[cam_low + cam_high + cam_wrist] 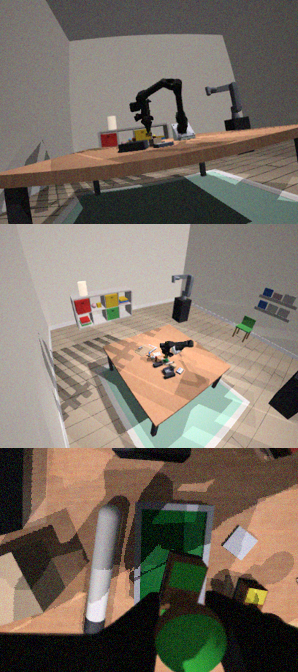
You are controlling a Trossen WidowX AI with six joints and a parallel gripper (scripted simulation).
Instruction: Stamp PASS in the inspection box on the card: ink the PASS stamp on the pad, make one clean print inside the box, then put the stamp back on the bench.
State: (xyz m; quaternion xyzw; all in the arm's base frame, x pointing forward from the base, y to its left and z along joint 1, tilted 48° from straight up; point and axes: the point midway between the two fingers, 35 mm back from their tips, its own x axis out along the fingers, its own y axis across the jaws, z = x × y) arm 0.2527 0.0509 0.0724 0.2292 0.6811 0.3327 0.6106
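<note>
Now: gripper tip 17 cm to the left of the pale card, 9 cm above it and 2 cm short of it. Round my gripper tip: green ink pad (8 cm below); PASS stamp (right at my gripper tip); grey washer (8 cm below, 6 cm to the right, 1 cm ahead).
</note>
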